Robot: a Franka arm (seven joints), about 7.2 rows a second.
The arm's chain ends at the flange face. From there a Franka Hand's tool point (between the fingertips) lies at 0.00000 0.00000 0.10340 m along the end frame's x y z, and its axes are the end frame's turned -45 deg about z.
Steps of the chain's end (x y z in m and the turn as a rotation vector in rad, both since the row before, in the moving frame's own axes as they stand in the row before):
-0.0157 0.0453 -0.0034 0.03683 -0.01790 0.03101
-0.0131 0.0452 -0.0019 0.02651 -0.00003 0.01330
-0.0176 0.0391 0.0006 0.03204 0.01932 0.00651
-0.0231 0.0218 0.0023 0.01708 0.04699 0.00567
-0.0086 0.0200 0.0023 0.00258 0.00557 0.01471
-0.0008 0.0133 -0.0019 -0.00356 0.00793 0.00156
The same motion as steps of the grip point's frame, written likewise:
-0.0417 0.0170 -0.0035 0.03870 0.01339 0.03101
-0.0393 0.0208 -0.0019 0.01877 0.01872 0.01330
-0.0363 0.0143 0.0005 0.00899 0.03632 0.00651
-0.0271 0.0013 0.0022 -0.02115 0.04530 0.00567
-0.0196 0.0083 0.0023 -0.00211 0.00576 0.01471
-0.0097 0.0097 -0.0019 -0.00812 0.00309 0.00156

